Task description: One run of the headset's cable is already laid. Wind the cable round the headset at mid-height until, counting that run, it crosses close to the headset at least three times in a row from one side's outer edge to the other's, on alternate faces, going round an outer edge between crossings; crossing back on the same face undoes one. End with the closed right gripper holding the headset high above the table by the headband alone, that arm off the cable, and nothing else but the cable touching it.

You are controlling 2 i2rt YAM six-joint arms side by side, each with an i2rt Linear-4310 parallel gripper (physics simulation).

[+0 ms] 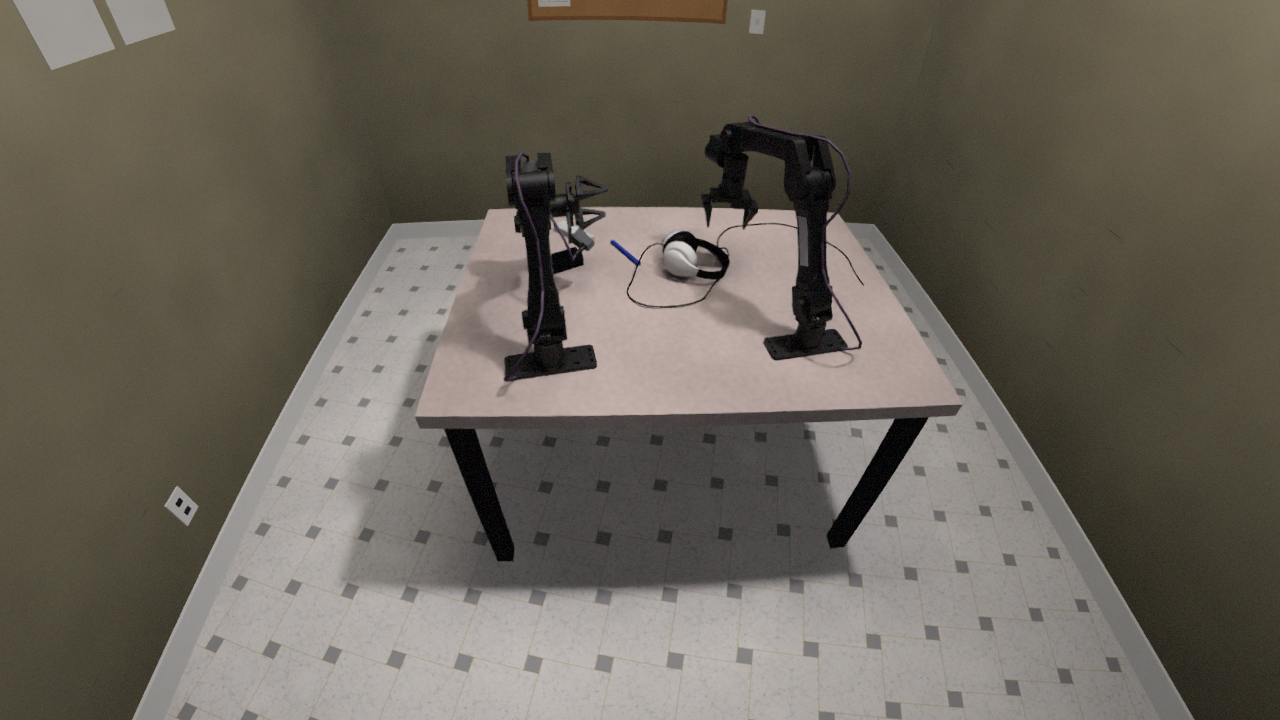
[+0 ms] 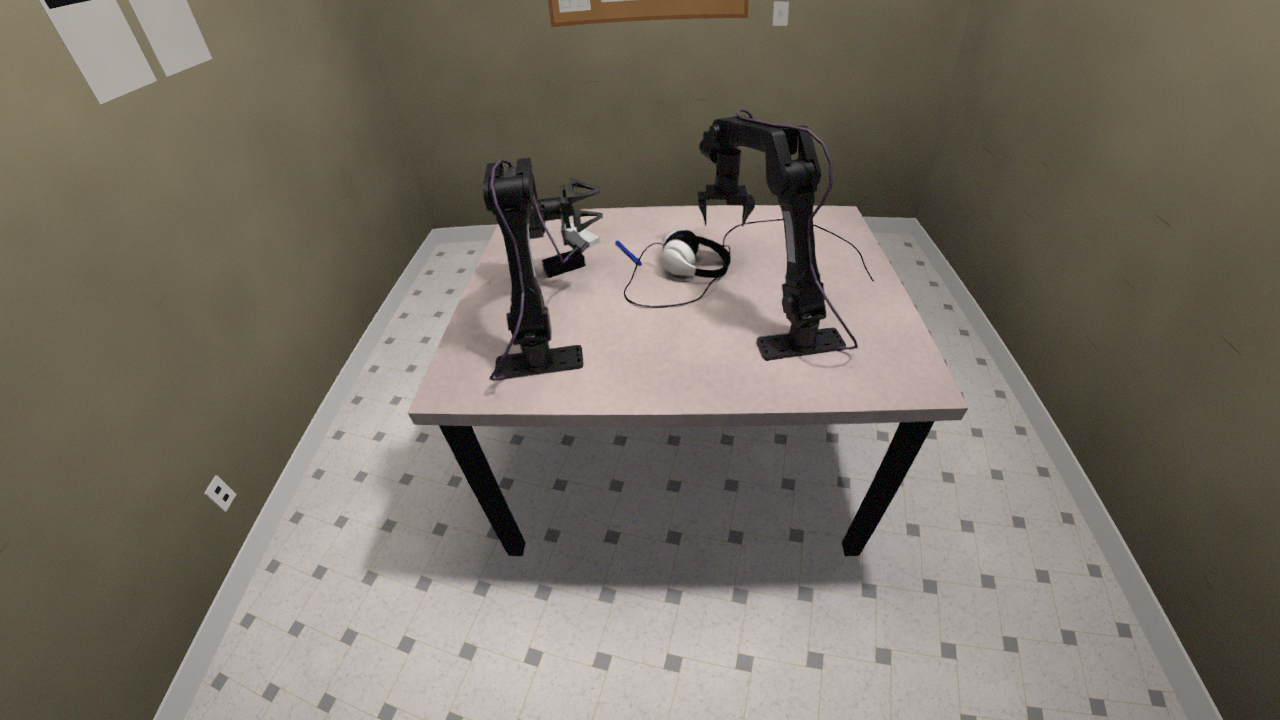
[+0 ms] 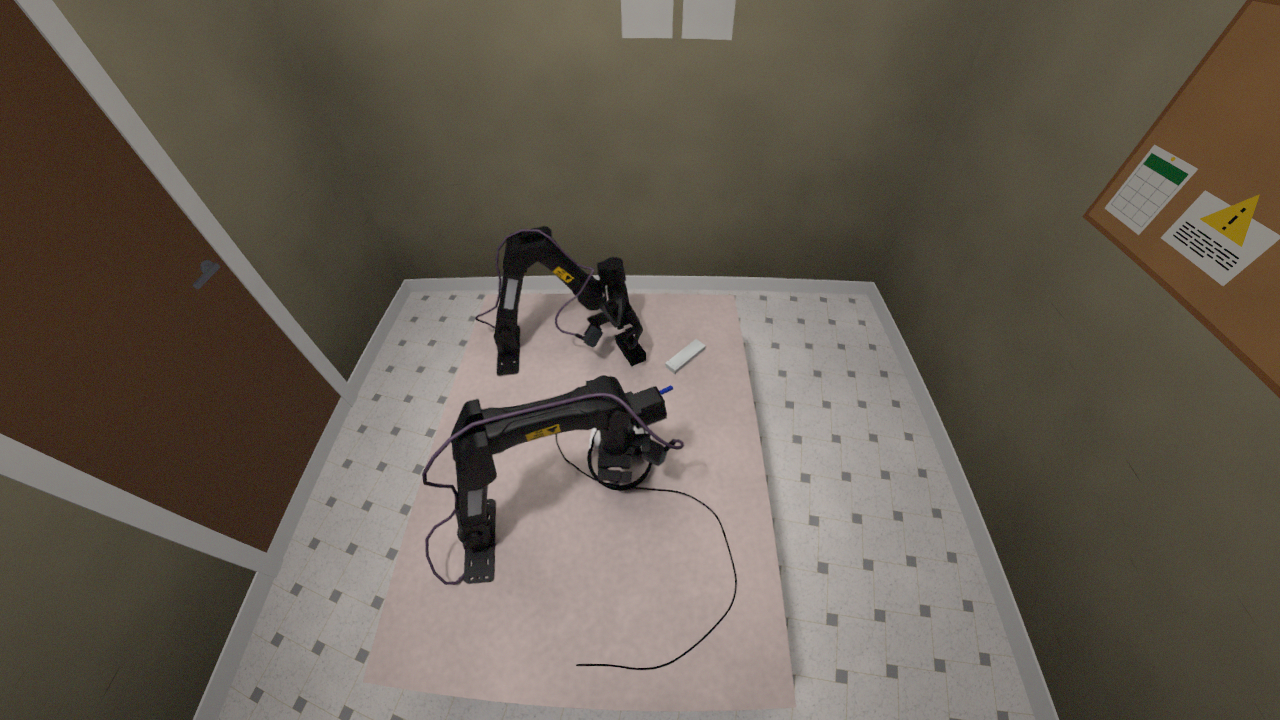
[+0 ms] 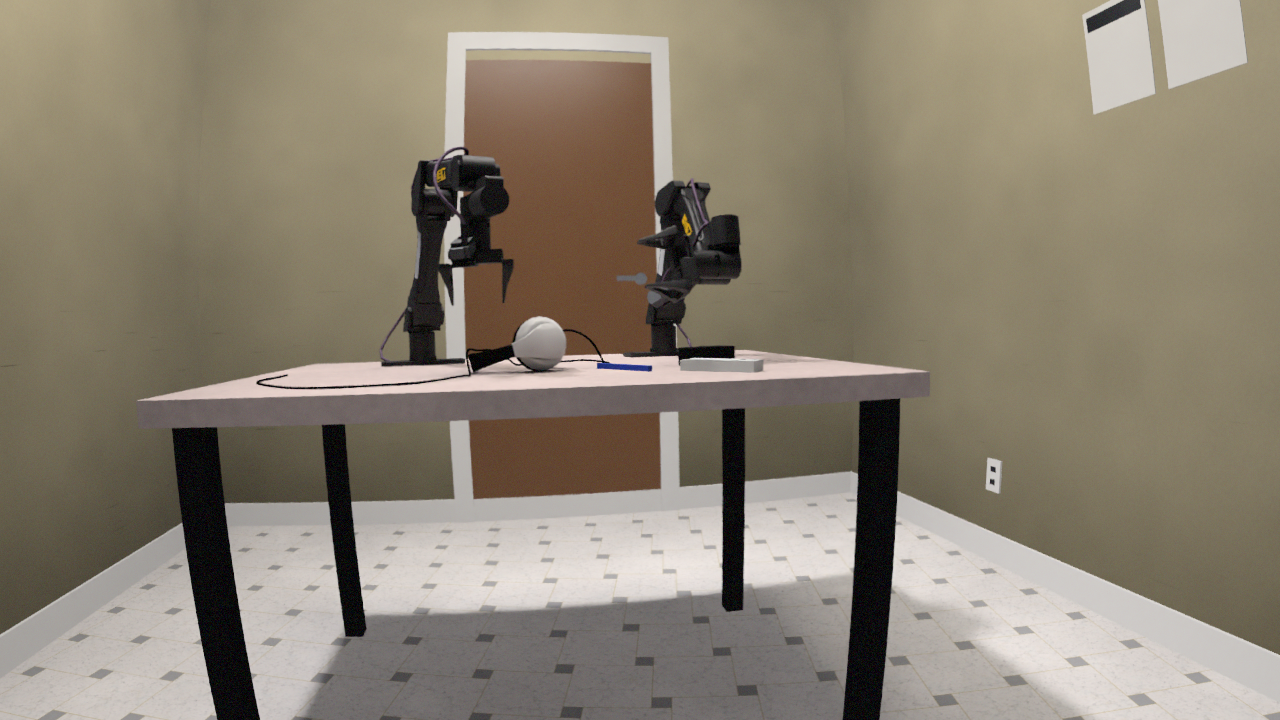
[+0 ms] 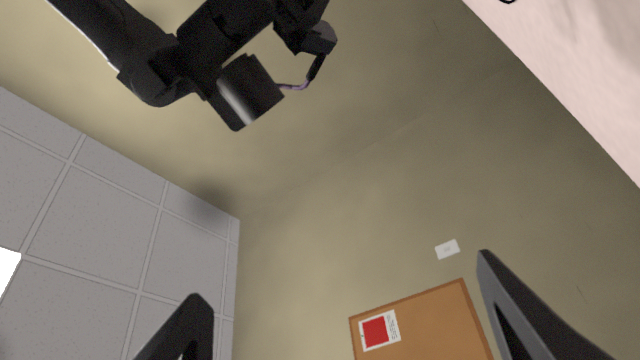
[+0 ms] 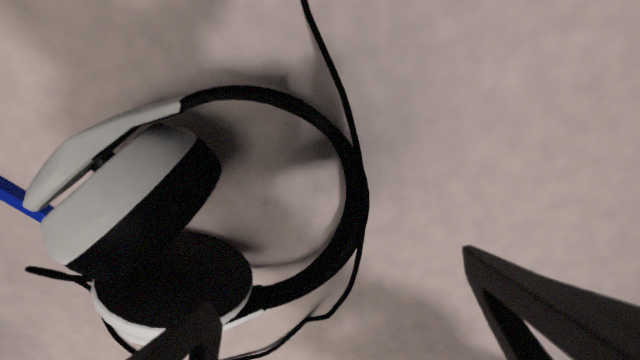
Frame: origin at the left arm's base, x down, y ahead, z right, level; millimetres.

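Seen in the pictures: left gripper, fingertip midpoint: (image 1: pixel 606 201) (image 2: pixel 601 202) (image 3: pixel 625 338) (image 4: pixel 641 263) (image 5: pixel 331 283); right gripper, fingertip midpoint: (image 1: pixel 725 227) (image 2: pixel 724 225) (image 3: pixel 618 463) (image 4: pixel 478 304) (image 6: pixel 333 286); left arm's base at its link origin: (image 1: pixel 550 363) (image 2: pixel 539 363) (image 3: pixel 509 350) (image 4: pixel 664 355); right arm's base at its link origin: (image 1: pixel 805 345) (image 2: pixel 800 345) (image 3: pixel 481 540) (image 4: pixel 423 364).
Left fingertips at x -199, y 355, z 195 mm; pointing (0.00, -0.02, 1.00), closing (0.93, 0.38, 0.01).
Observation:
Pixels of each thing's top centre, then the offset from my left fingertips to it.
- blue pen at its top centre: (image 4: pixel 623 364) (image 1: pixel 625 251) (image 2: pixel 628 251) dx +189, dy +55, dz +62 mm
- pale block at its top centre: (image 4: pixel 721 359) (image 3: pixel 686 353) (image 1: pixel 573 229) (image 2: pixel 580 231) dx +178, dy +190, dz -67 mm
- black block at its top centre: (image 4: pixel 706 346) (image 1: pixel 561 255) (image 2: pixel 562 257) (image 3: pixel 630 344) dx +164, dy +27, dz -123 mm
The headset (image 1: pixel 679 259) (image 2: pixel 679 257) (image 4: pixel 539 343) rests on the table, its white ear cups towards the left and its black headband (image 6: pixel 356 190) towards the right. The black cable (image 1: pixel 666 307) (image 2: pixel 666 306) (image 3: pixel 735 573) (image 4: pixel 358 386) (image 6: pixel 327 55) passes along the headband's outer curve, loops in front of the headset and runs off across the table's right part. Ear cups and headband partly hide it. My right gripper (image 1: pixel 728 223) (image 2: pixel 725 222) (image 4: pixel 478 302) (image 6: pixel 333 286) is open and empty above the headband. My left gripper (image 1: pixel 605 201) (image 2: pixel 599 203) (image 4: pixel 641 265) (image 5: pixel 331 283) is open and empty, left of the headset.
A blue pen (image 1: pixel 625 252) (image 2: pixel 628 252) (image 4: pixel 623 366) (image 6: pixel 12 192) lies just left of the headset. A pale block (image 3: pixel 685 355) (image 4: pixel 721 364) and a black block (image 1: pixel 567 261) (image 2: pixel 563 263) (image 4: pixel 706 351) lie farther left, near the left gripper.

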